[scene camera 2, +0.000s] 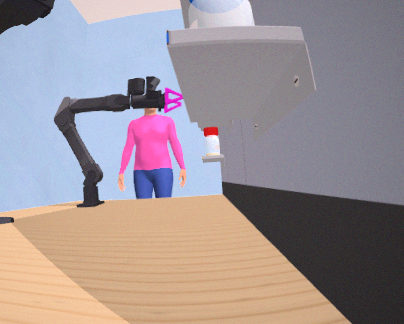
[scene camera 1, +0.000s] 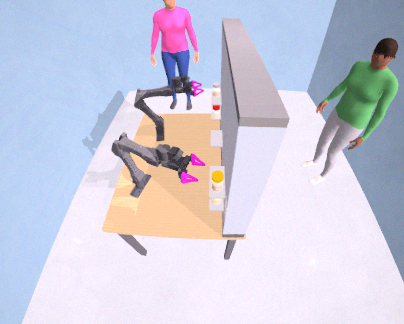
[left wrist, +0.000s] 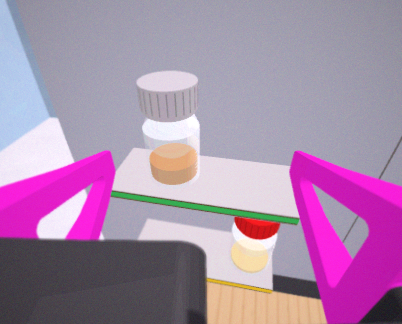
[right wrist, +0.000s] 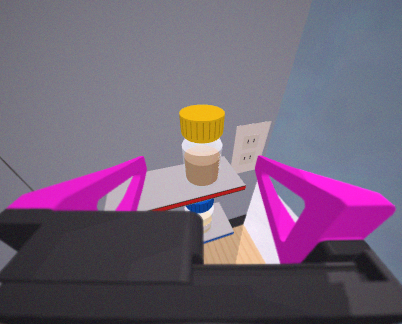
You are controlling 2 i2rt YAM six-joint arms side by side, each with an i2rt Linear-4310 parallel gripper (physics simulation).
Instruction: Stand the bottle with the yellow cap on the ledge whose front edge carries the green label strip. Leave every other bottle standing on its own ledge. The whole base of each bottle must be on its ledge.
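Frame: origin at the left arm's base, x ahead, y left, z up, level; centimetres.
Seen in the pictures: left gripper, fingertip midpoint: (scene camera 2: 182, 100) (scene camera 1: 202, 87) (left wrist: 202, 161); right gripper, fingertip midpoint: (scene camera 1: 201, 172) (right wrist: 200, 162); left arm's base, link origin: (scene camera 2: 91, 205) (scene camera 1: 160, 133); right arm's base, link origin: (scene camera 1: 141, 185).
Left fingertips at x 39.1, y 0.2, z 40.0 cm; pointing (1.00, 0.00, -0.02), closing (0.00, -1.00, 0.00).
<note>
Pixels of each thing's top centre, then the offset from my left fingertips to it.
- yellow-capped bottle, top centre: (right wrist: 202, 111) (scene camera 1: 217, 175) dx -5.5, dy -82.7, dz +0.4 cm
- red-strip ledge, top centre: (right wrist: 175, 181) (scene camera 1: 217, 180) dx -4.6, dy -78.6, dz -10.1 cm
- green-strip ledge, top centre: (left wrist: 202, 176) (scene camera 1: 216, 97) dx +10.6, dy +0.0, dz -10.1 cm
- grey-capped bottle, top centre: (left wrist: 167, 80) (scene camera 1: 216, 83) dx +11.3, dy +3.1, dz +0.4 cm
- red-capped bottle, top centre: (left wrist: 259, 206) (scene camera 2: 210, 128) (scene camera 1: 216, 105) dx +9.3, dy -6.6, dz -13.6 cm
- lower yellow-strip ledge, top centre: (left wrist: 202, 249) (scene camera 2: 212, 157) (scene camera 1: 215, 111) dx +10.6, dy +0.0, dz -24.1 cm
- blue-capped bottle, top centre: (right wrist: 198, 191) dx -5.5, dy -82.1, dz -13.6 cm
- lower blue-strip ledge, top centre: (scene camera 2: 225, 84) (right wrist: 182, 228) (scene camera 1: 216, 194) dx -4.6, dy -78.6, dz -24.1 cm
The yellow-capped bottle (scene camera 1: 217, 181) (right wrist: 202, 165) stands upright on the red-strip ledge (right wrist: 165, 184), near its right end in the right wrist view. My right gripper (scene camera 1: 200, 171) (right wrist: 200, 162) is open and empty; in its wrist view its fingers appear on either side of the bottle, and scene camera 1 shows it short of the ledge. The green-strip ledge (left wrist: 240, 185) carries a grey-capped bottle (left wrist: 172, 135) (scene camera 1: 216, 91) left of its middle in the left wrist view, with bare ledge to the right. My left gripper (scene camera 1: 201, 88) (scene camera 2: 181, 97) (left wrist: 202, 161) is open and empty before it.
A red-capped bottle (left wrist: 254, 242) (scene camera 2: 211, 143) (scene camera 1: 216, 112) stands on the lower yellow-strip ledge (left wrist: 218, 250). A blue-capped bottle (right wrist: 201, 210) stands on the lower blue-strip ledge (right wrist: 223, 228) (scene camera 2: 240, 65). Another ledge (scene camera 1: 216, 138) projects from the grey wall (scene camera 1: 255, 165) between both pairs.
</note>
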